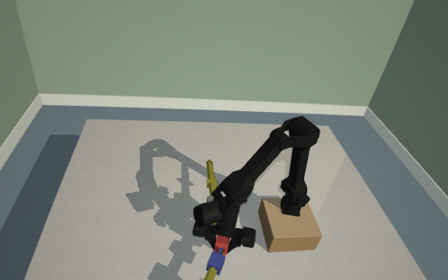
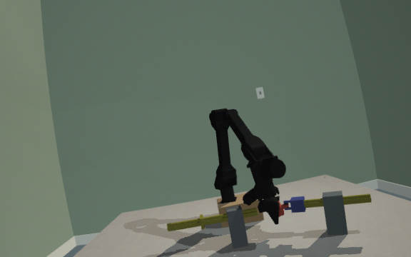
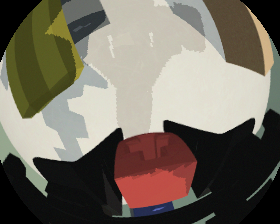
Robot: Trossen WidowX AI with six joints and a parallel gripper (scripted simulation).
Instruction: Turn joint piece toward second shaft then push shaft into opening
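My gripper tip is now 4 cm below the red square joint piece and 1 cm to the right of it.
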